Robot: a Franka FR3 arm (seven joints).
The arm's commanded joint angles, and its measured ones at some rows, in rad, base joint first. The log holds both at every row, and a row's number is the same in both.
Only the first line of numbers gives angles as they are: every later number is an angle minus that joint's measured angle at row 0.
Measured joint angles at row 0:
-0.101, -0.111, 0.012, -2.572, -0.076, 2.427, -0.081
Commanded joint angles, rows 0 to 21:
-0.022, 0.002, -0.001, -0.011, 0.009, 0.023, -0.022
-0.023, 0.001, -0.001, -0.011, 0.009, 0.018, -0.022
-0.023, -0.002, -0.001, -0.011, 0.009, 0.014, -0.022
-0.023, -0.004, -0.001, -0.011, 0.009, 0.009, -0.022
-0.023, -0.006, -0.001, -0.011, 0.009, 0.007, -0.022
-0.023, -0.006, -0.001, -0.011, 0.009, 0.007, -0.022
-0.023, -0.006, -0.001, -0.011, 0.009, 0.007, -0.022
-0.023, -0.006, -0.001, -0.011, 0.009, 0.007, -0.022
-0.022, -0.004, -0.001, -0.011, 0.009, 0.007, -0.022
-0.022, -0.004, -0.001, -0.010, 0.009, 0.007, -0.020
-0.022, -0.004, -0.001, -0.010, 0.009, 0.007, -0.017
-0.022, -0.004, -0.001, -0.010, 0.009, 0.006, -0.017
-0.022, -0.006, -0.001, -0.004, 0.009, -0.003, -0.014
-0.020, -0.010, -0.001, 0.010, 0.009, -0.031, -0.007
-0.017, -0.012, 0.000, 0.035, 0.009, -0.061, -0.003
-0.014, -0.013, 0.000, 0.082, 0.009, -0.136, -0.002
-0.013, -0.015, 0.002, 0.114, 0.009, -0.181, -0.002
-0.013, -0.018, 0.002, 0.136, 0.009, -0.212, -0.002
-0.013, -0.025, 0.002, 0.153, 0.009, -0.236, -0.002
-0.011, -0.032, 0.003, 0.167, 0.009, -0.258, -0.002
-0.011, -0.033, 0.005, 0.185, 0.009, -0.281, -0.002
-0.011, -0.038, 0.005, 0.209, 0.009, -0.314, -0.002
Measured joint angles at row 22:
-0.011, -0.023, -0.004, 0.154, 0.000, -0.229, 0.001
